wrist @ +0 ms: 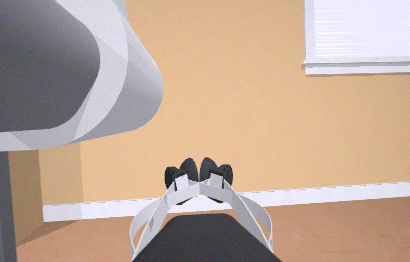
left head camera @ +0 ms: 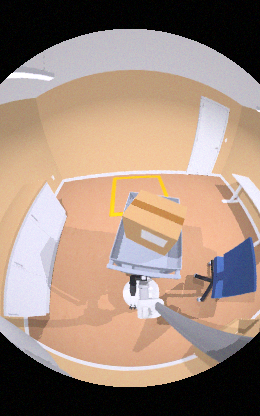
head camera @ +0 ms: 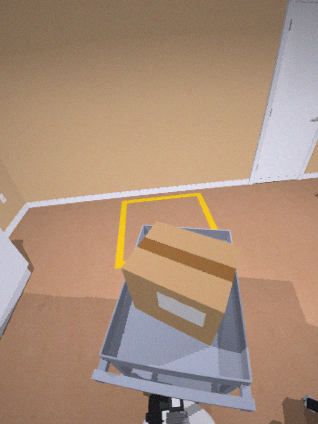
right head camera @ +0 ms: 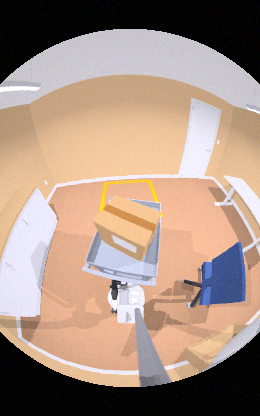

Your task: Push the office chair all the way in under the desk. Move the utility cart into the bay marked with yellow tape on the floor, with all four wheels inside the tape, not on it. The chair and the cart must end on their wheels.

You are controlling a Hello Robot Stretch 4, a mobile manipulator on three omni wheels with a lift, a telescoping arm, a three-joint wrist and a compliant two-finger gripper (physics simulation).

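Labels:
Cardboard box: visible in left head camera view [152, 221], head camera view, right head camera view; out of frame in wrist view. Same spot on the box: [right head camera: 127, 226] and [head camera: 186, 275].

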